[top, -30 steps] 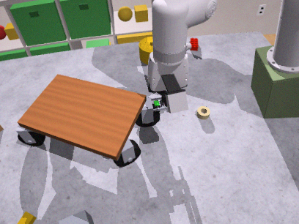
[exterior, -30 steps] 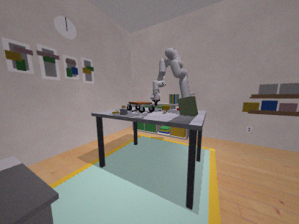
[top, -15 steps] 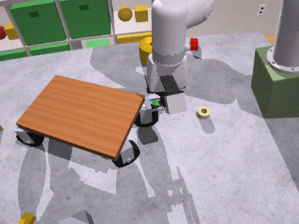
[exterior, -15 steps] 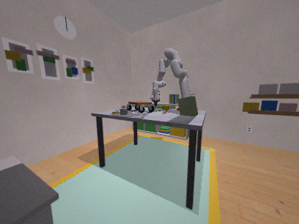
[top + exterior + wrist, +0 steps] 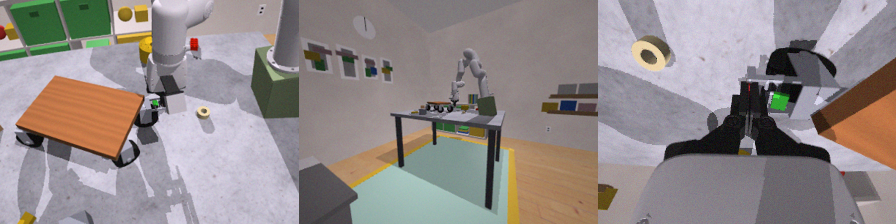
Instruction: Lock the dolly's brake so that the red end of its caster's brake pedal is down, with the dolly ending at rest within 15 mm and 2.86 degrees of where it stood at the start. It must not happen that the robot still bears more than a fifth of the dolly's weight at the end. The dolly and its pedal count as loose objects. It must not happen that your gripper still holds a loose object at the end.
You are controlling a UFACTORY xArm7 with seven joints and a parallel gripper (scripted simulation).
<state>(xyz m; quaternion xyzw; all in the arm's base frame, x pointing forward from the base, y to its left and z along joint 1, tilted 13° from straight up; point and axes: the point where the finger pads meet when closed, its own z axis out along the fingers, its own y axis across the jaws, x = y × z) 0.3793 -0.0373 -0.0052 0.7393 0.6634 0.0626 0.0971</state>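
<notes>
My hand is 20 mm short of the brake pedal and 20 mm above it. The rest, counted from my hand: yellow cylinder 70 mm behind, 330 mm to the right, 70 mm below; cream ring 130 mm behind, 20 mm to the left, 90 mm below; red block 260 mm behind, 340 mm to the right, 90 mm below.
</notes>
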